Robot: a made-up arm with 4 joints. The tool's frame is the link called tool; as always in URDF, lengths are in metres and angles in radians.
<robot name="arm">
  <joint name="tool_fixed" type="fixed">
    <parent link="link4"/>
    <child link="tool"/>
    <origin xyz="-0.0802 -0.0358 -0.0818" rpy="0 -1.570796 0"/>
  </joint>
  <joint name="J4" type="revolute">
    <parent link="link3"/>
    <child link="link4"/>
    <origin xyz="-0.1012 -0.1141 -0.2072" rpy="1.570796 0 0"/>
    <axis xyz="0 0 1"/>
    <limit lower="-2.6" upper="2.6" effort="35" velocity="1.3"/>
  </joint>
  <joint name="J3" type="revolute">
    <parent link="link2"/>
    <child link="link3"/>
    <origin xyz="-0.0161 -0.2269 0.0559" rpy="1.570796 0 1.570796"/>
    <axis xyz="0 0 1"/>
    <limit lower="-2.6" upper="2.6" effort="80" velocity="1.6"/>
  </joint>
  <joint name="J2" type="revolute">
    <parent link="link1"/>
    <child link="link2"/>
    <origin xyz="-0.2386 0.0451 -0.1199" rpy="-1.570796 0 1.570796"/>
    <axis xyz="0 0 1"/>
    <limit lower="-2.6" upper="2.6" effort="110" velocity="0.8"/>
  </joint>
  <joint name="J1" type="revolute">
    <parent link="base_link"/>
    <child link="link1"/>
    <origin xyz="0 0 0.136" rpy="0 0 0"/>
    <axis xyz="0 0 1"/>
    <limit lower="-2.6" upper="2.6" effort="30" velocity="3"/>
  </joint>
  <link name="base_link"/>
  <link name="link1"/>
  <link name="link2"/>
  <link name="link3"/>
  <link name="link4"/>
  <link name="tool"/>
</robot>
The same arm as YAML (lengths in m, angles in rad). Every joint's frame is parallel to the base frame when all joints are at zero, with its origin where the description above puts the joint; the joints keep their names.
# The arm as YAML. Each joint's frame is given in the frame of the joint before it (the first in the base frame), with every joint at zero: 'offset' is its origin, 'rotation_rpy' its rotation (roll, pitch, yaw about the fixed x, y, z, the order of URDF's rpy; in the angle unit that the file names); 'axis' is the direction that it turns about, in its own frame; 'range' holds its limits. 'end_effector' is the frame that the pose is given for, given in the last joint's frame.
length_unit: m
angle_unit: rad
chain:
  - id: J1
    offset: [0.0, 0.0, 0.136]
    rotation_rpy: [0.0, 0.0, 0.0]
    axis: [0.0, 0.0, 1.0]
    range: [-2.6, 2.6]
  - id: J2
    offset: [-0.2386, 0.0451, -0.1199]
    rotation_rpy: [0.0, 0.0, 0.0]
    axis: [-1.0, 0.0, 0.0]
    range: [-2.6, 2.6]
  - id: J3
    offset: [-0.0559, -0.0161, 0.2269]
    rotation_rpy: [0.0, 0.0, 0.0]
    axis: [0.0, 1.0, 0.0]
    range: [-2.6, 2.6]
  - id: J4
    offset: [0.1141, -0.2072, 0.1012]
    rotation_rpy: [0.0, 0.0, 0.0]
    axis: [1.0, 0.0, 0.0]
    range: [-2.6, 2.6]
end_effector:
  offset: [-0.0818, -0.0358, 0.0802]
  rotation_rpy: [0.0, 0.0, 0.0]

